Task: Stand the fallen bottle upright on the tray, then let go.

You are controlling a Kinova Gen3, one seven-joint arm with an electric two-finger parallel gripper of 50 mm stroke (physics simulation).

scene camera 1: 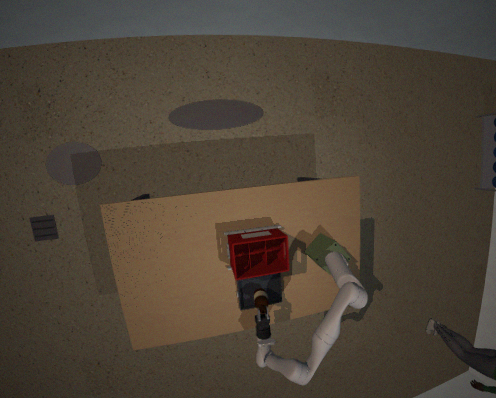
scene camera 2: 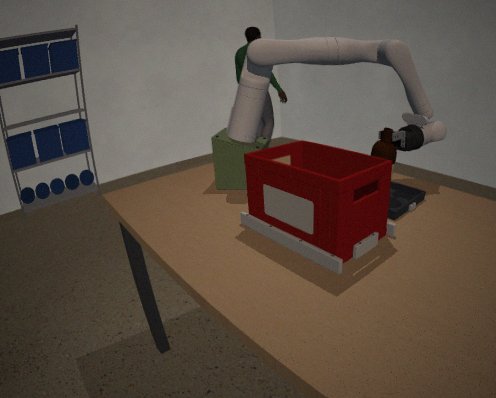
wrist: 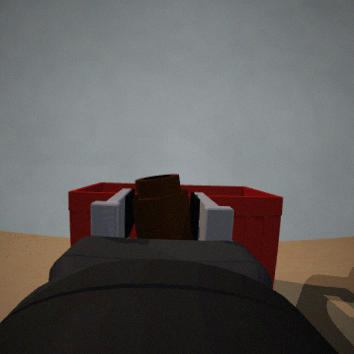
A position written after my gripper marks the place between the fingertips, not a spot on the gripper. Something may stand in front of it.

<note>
I see my gripper (wrist: 161, 207) and a brown bottle (wrist: 160, 207).
</note>
